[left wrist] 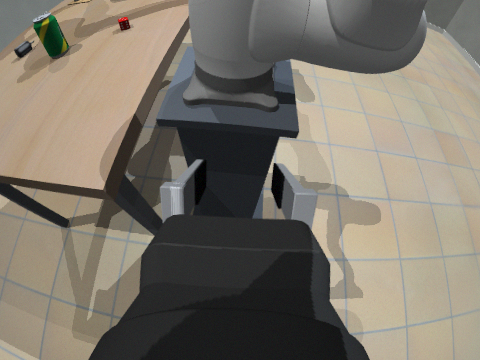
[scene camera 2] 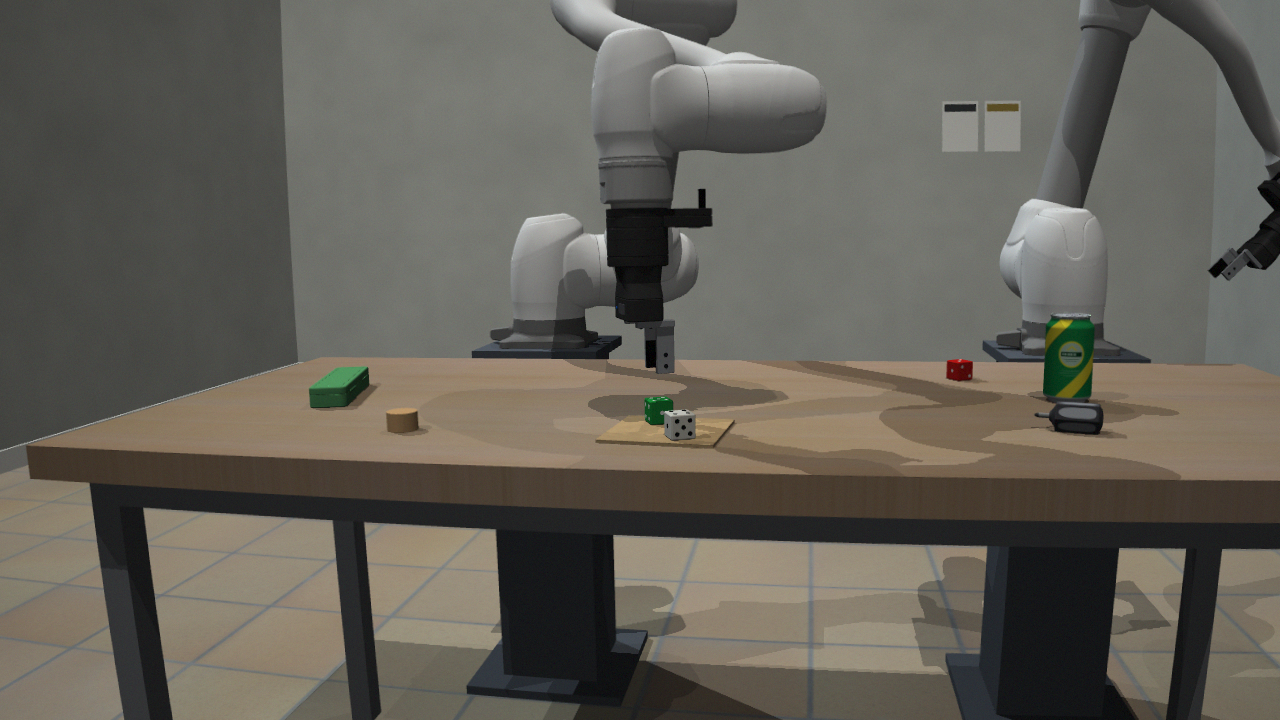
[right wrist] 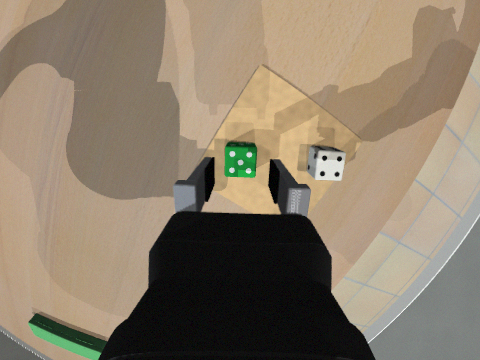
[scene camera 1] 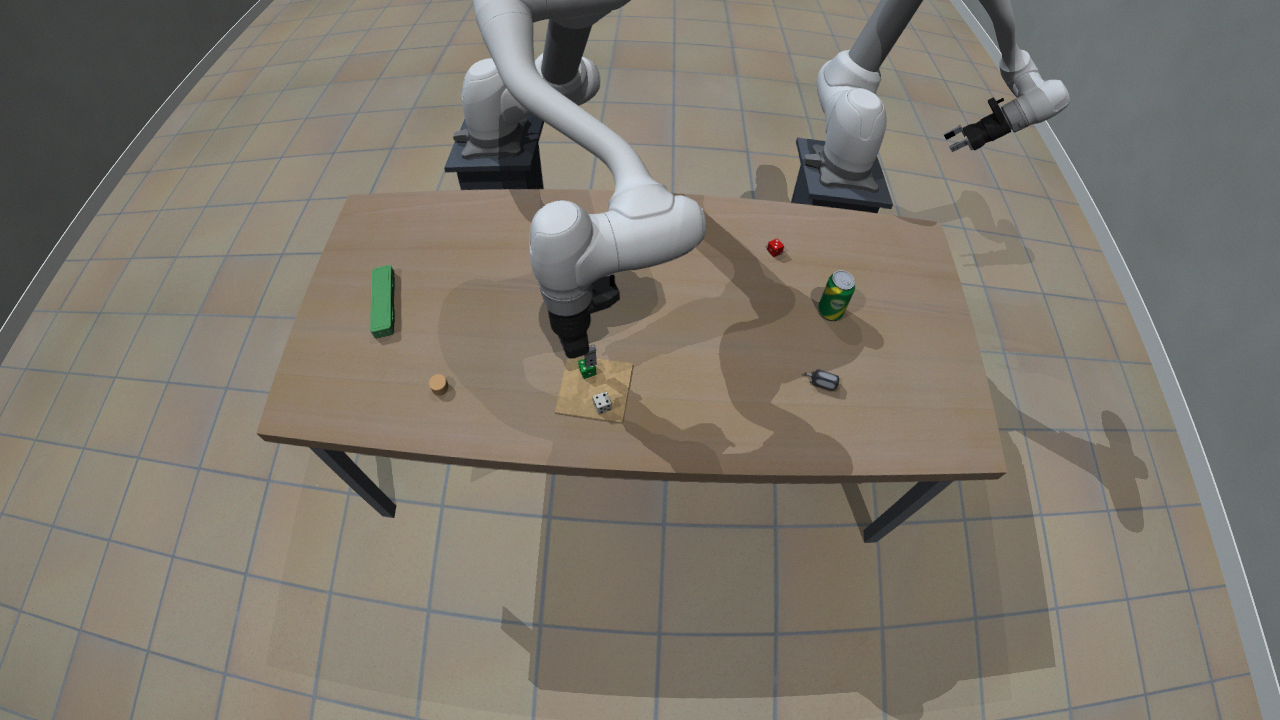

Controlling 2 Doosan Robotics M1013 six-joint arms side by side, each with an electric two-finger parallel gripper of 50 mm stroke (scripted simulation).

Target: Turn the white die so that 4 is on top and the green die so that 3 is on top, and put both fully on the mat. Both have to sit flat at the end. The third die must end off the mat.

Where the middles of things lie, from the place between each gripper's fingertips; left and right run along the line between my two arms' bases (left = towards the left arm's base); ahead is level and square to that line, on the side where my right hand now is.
I see my right gripper (scene camera 2: pixel 659 370) 7 cm above the green die (right wrist: pixel 240 158). Also, from my right hand: tan mat (scene camera 1: pixel 575 398): 4 cm ahead, 2 cm to the left, 9 cm below; wooden disc (scene camera 2: pixel 401 420): 7 cm ahead, 32 cm to the right, 8 cm below; white die (scene camera 2: pixel 678 424): 8 cm ahead, 4 cm to the left, 7 cm below.
The can (scene camera 2: pixel 1069 341) is 59 cm ahead of my left hand (scene camera 2: pixel 1218 275), 43 cm to the right of it and 10 cm below it. Round my left hand: tan mat (95 cm to the right, 85 cm ahead, 16 cm below); then green die (97 cm to the right, 82 cm ahead, 14 cm below); then dark grey object (scene camera 2: pixel 1087 418) (79 cm ahead, 47 cm to the right, 14 cm below).
